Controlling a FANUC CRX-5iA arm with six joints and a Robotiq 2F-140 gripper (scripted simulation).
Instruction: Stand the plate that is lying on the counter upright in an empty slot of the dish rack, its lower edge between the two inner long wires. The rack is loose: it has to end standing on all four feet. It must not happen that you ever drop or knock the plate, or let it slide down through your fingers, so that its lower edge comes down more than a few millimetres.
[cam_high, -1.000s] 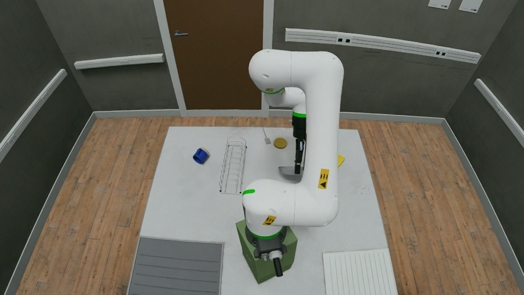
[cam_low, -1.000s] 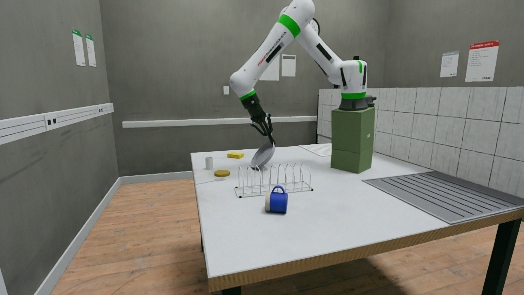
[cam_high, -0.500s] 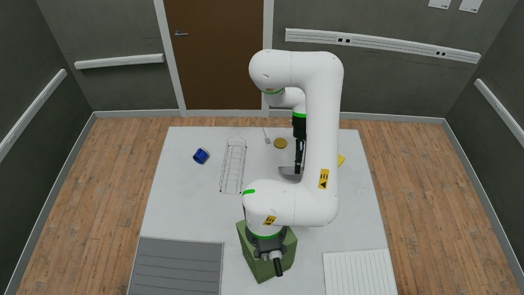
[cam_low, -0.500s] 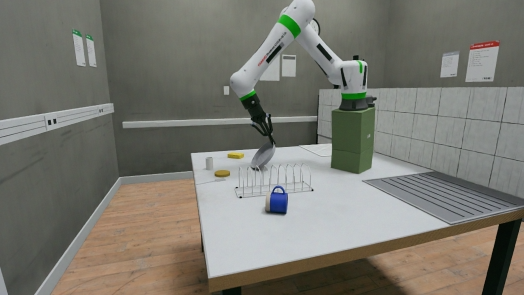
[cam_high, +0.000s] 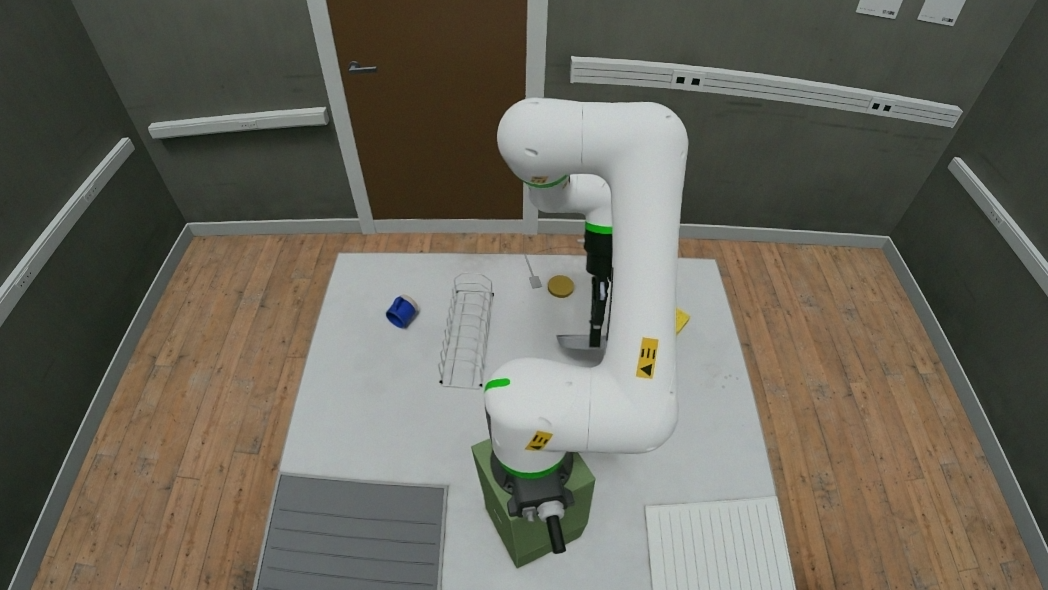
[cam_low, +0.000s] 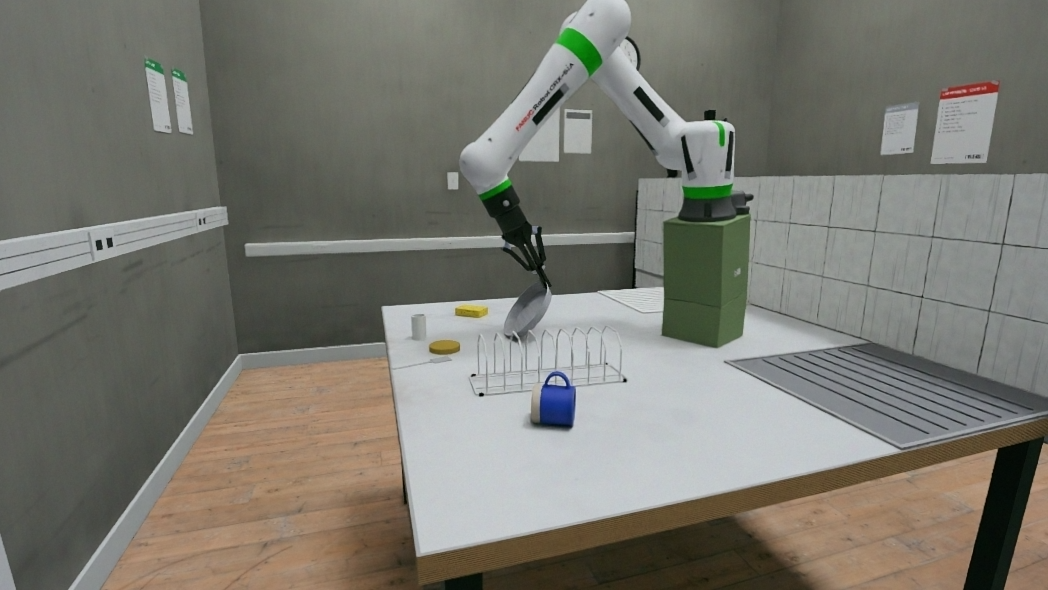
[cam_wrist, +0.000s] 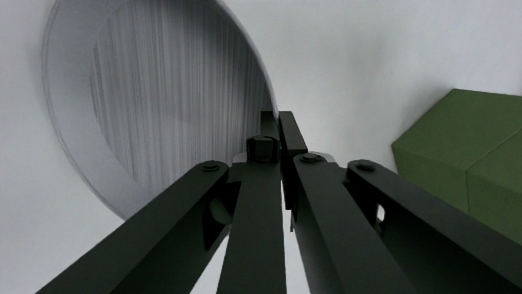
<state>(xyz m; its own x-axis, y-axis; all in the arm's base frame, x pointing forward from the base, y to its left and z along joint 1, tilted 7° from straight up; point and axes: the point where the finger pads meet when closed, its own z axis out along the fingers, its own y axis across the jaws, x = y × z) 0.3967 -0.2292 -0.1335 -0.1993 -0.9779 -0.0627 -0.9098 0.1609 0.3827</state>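
Right now the grey plate is 4 cm ahead of my hand, 1 cm to the right of it and 10 cm below it. From my hand the other things lie so: yellow disc: 30 cm ahead, 1 cm to the left, 16 cm below; white cup: 33 cm ahead, 12 cm to the right, 15 cm below; white ribbed mat: 67 cm behind, 19 cm to the right, 16 cm below.
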